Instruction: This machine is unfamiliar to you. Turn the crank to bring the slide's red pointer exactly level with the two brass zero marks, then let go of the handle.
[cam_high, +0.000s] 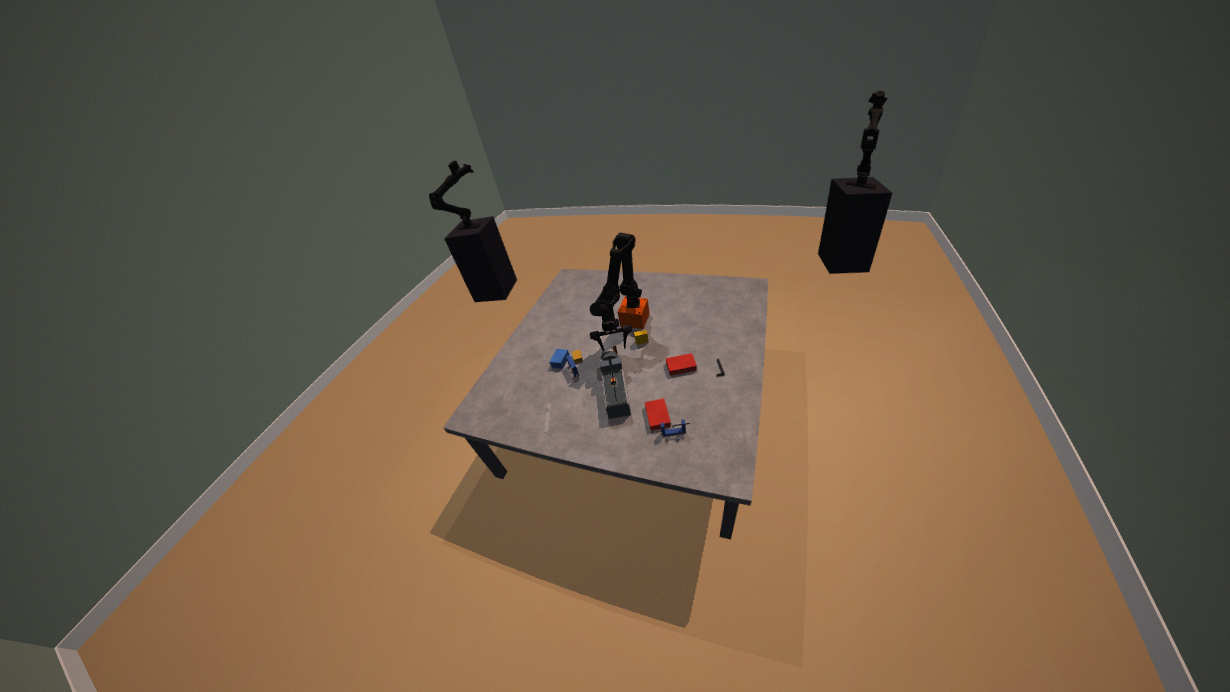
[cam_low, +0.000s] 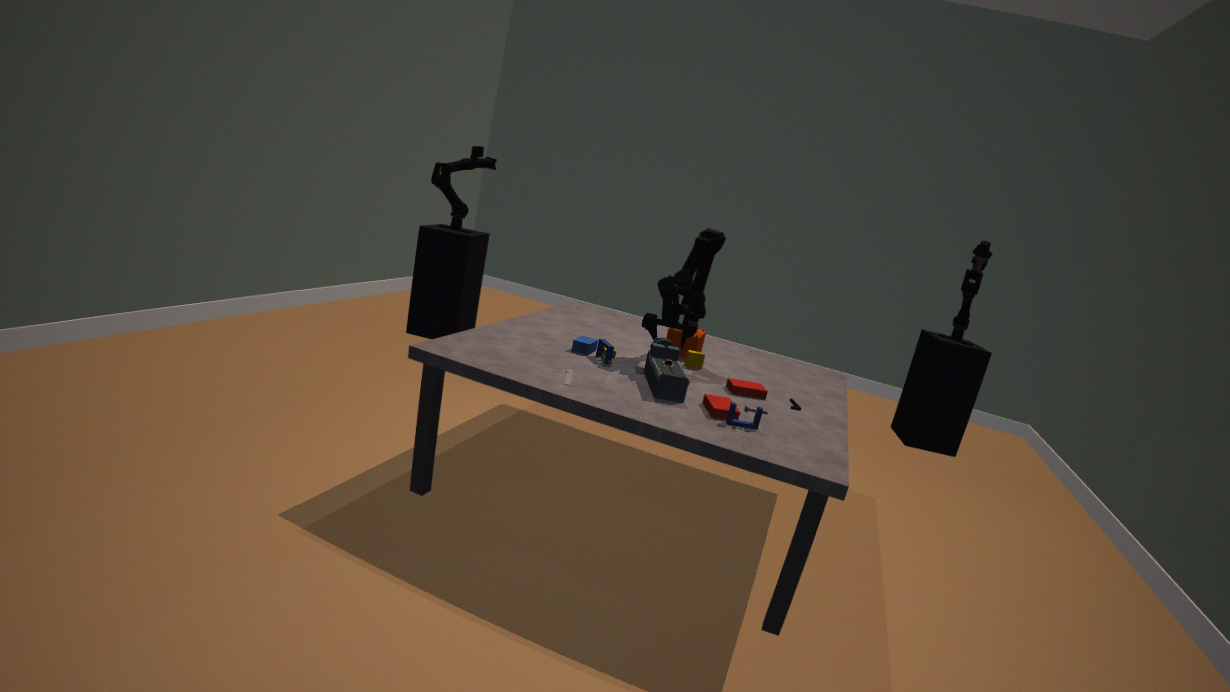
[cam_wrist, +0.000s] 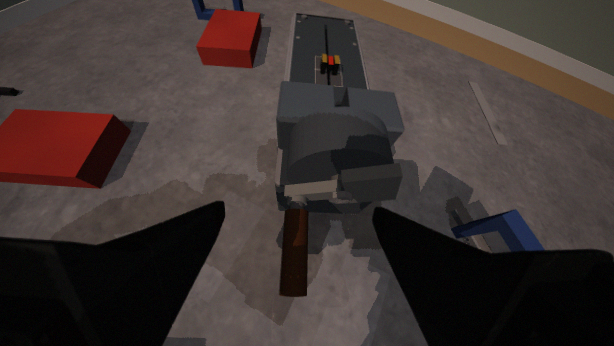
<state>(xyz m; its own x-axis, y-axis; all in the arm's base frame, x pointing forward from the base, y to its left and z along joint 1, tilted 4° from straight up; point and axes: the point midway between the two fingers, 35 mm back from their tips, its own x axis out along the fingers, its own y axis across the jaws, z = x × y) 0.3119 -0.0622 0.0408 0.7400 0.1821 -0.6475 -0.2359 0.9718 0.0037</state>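
My gripper tip is now 20 mm past the brown crank handle and 20 mm above it. The rest, counted from my gripper tip: yellow cube 160 mm behind, 100 mm to the left, 70 mm below; red pointer 160 mm ahead, 10 mm to the left, 10 mm below; blue block 40 mm behind, 290 mm to the right, 80 mm below.
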